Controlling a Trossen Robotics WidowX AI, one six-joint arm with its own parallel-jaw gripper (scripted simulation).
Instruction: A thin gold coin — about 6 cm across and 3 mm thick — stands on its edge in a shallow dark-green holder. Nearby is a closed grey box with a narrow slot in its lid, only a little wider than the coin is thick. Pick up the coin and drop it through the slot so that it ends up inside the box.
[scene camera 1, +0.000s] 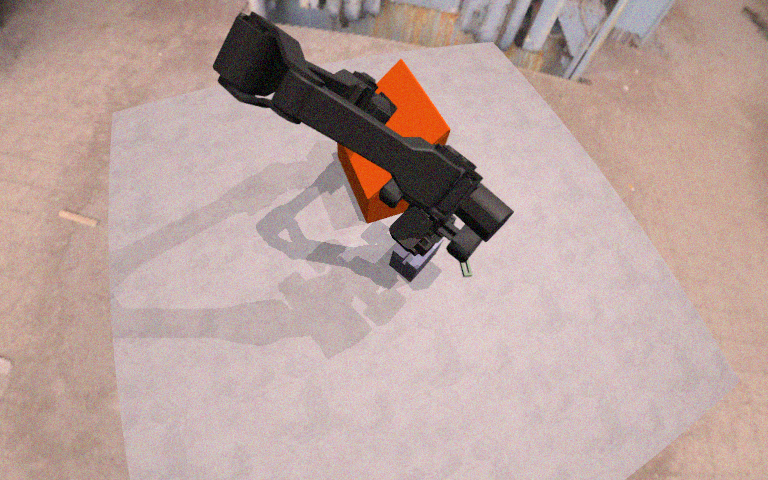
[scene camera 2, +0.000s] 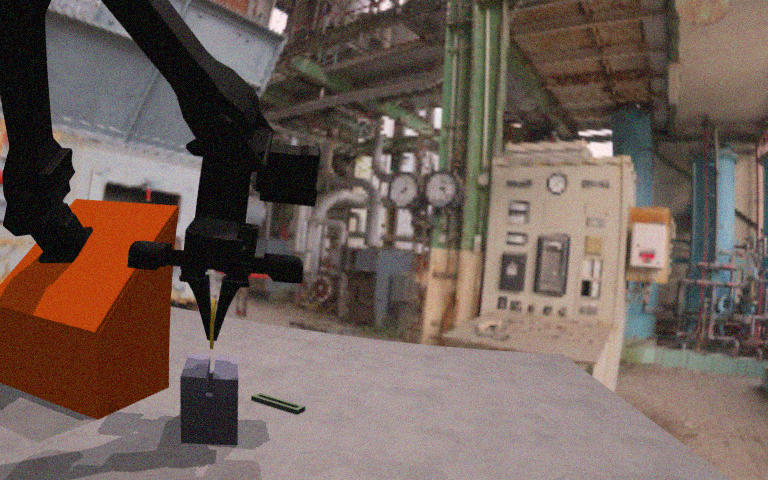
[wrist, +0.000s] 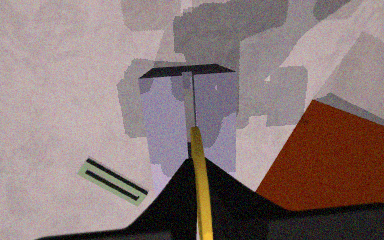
Scene:
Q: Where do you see my gripper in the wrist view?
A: At 195, 165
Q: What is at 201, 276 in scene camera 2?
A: My gripper.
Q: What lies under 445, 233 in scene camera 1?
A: My gripper.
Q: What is my gripper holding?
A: A gold coin.

